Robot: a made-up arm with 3 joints. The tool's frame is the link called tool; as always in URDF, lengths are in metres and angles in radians. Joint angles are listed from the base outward. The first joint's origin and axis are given. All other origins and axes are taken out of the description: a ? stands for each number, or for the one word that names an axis. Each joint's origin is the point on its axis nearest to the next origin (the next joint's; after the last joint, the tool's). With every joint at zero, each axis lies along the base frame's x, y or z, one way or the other. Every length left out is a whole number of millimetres.
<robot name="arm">
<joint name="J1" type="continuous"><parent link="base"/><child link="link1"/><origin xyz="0 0.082 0.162"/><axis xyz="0 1 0"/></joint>
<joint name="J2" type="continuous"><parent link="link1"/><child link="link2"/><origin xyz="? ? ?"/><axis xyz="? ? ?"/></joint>
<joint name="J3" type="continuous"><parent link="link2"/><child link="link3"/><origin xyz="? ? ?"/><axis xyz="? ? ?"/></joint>
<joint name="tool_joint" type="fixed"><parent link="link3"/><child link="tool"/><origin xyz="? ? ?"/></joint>
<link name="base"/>
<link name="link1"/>
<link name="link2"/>
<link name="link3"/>
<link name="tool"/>
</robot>
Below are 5 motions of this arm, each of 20 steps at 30 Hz.
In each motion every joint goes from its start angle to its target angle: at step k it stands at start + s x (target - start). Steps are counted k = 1, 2, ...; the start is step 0. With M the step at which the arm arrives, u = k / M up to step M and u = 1 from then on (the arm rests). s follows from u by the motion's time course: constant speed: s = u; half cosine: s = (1 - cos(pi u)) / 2; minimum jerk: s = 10 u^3 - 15 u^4 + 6 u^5.
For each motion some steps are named. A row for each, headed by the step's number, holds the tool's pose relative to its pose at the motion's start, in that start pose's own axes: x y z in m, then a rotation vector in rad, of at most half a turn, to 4 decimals.
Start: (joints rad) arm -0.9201 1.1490 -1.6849
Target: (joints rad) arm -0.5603 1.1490 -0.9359
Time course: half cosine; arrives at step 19
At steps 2, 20:
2: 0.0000 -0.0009 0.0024 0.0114 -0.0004 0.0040
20: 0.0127 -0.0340 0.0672 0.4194 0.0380 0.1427

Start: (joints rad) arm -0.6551 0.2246 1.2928
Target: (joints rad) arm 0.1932 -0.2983 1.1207
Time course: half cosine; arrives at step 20
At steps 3, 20:
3: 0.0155 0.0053 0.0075 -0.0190 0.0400 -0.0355
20: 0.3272 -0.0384 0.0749 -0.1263 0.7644 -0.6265

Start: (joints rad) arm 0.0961 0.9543 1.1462
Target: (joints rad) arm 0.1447 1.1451 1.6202
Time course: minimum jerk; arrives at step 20
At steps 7, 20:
7: -0.0022 -0.0114 -0.0060 0.1020 -0.0396 -0.0222
20: -0.0145 -0.0548 -0.0410 0.4303 -0.1843 -0.0598

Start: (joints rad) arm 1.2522 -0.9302 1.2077
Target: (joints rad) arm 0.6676 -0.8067 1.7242
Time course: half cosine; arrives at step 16
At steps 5, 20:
5: -0.0241 0.0031 -0.0212 0.0116 -0.0499 0.0671
20: -0.0929 -0.0264 -0.1011 0.0633 -0.1575 0.3603

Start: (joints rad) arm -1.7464 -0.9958 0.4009
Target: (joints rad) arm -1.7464 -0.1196 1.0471
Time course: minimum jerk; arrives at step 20
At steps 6, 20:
6: 0.0094 0.0273 -0.0092 0.1052 -0.0626 -0.1285
20: 0.0781 0.1462 -0.0849 0.6038 -0.5901 -0.6674

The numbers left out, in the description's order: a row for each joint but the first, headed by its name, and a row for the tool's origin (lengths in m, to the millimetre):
J2: xyz 0.23 0 0.126, axis 0 0 -1
J3: xyz -0.351 0.031 0, axis 1 0 0
tool: xyz 0 0.105 0.169

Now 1 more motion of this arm.
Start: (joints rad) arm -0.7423 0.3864 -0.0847
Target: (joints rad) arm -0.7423 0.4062 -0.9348
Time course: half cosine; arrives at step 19
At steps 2, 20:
2: 0.0001 0.0041 -0.0024 -0.0230 0.0001 -0.0005
20: 0.0046 0.0981 -0.1358 -0.8501 0.0100 -0.0178

